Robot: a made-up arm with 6 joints. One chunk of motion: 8 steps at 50 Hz.
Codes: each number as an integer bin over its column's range. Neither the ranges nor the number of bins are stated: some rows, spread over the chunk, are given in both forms.
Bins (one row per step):
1: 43 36 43 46 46 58
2: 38 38 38 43 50 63
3: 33 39 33 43 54 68
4: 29 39 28 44 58 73
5: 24 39 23 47 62 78
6: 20 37 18 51 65 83
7: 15 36 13 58 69 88
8: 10 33 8 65 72 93
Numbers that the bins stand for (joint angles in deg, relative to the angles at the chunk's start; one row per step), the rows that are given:
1: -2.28 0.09 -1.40 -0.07 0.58 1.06
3: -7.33 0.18 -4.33 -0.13 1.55 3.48
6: -13.90 0.12 -8.73 0.03 2.88 7.12
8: -18.95 0.00 -11.66 0.31 3.73 9.55
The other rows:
2: -4.81 0.15 -2.87 -0.13 1.06 2.27
4: -9.35 0.18 -5.80 -0.11 2.03 4.70
5: -11.88 0.18 -7.26 -0.05 2.52 5.91
7: -16.42 0.09 -10.19 0.17 3.36 8.33

